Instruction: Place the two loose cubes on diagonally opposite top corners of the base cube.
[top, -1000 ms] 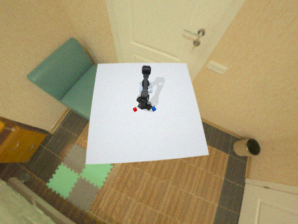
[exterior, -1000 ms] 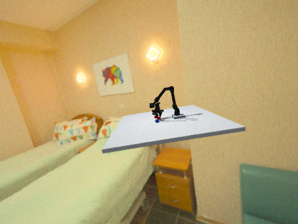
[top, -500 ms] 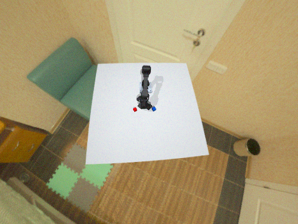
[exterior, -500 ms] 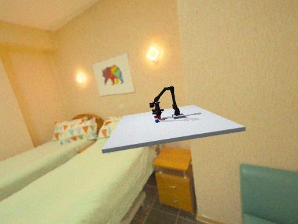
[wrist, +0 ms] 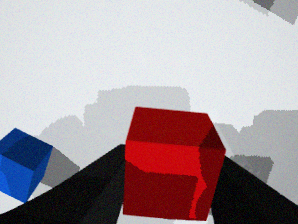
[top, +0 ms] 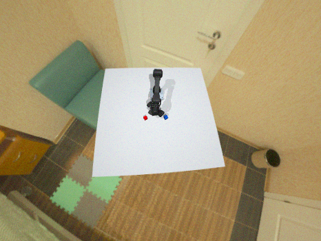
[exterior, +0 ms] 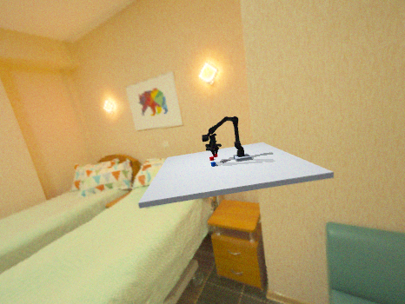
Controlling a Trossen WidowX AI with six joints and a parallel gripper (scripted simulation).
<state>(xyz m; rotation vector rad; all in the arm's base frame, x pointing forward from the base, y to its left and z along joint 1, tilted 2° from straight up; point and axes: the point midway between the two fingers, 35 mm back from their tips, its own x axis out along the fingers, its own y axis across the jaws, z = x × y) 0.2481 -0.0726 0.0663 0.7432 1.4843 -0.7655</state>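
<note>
The blue cube is 60 mm ahead of my gripper tip, 110 mm to the left of it and 60 mm below it.
</note>
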